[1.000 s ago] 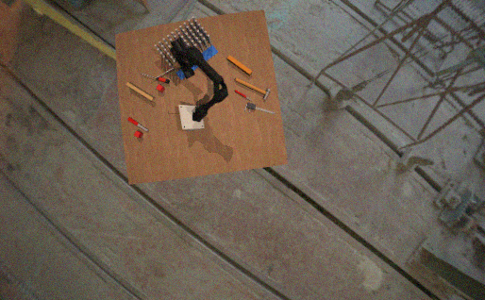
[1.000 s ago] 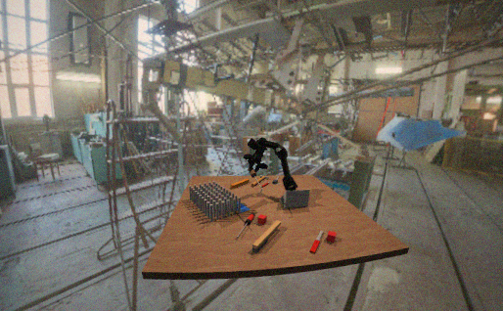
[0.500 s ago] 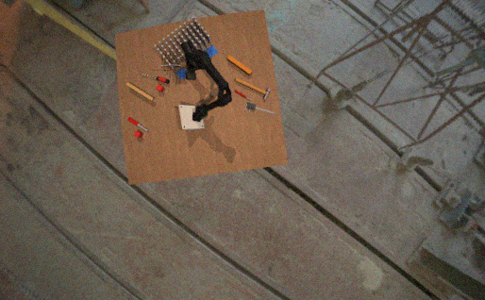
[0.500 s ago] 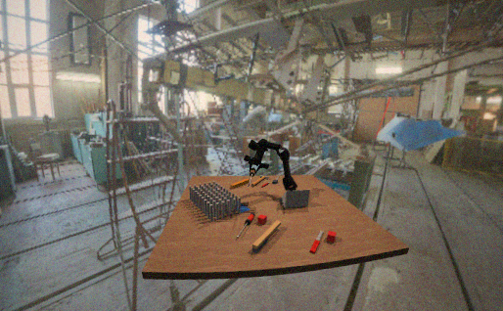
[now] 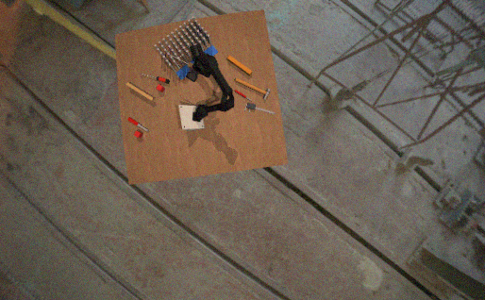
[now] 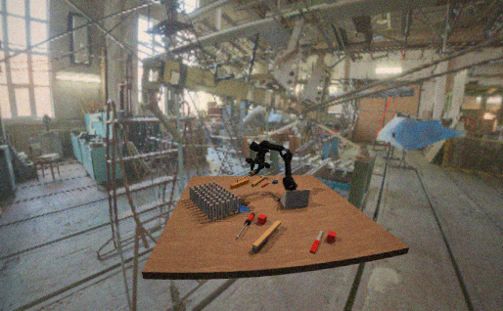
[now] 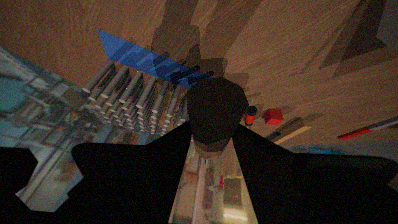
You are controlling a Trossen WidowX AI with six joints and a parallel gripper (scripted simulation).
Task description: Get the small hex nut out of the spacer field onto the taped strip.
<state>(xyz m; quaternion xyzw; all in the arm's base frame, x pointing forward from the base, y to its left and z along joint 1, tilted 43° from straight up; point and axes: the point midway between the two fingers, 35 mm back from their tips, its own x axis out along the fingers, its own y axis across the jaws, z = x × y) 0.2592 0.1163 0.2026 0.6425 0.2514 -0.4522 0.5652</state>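
Now: the blue taped strip 160 mm ahead of my gripper tip, 40 mm to the left of it and 210 mm below it. Round my gripper tip: thin hook tool (50 mm ahead, 90 mm to the left); then orange bar (110 mm ahead, 300 mm to the right, 190 mm below).
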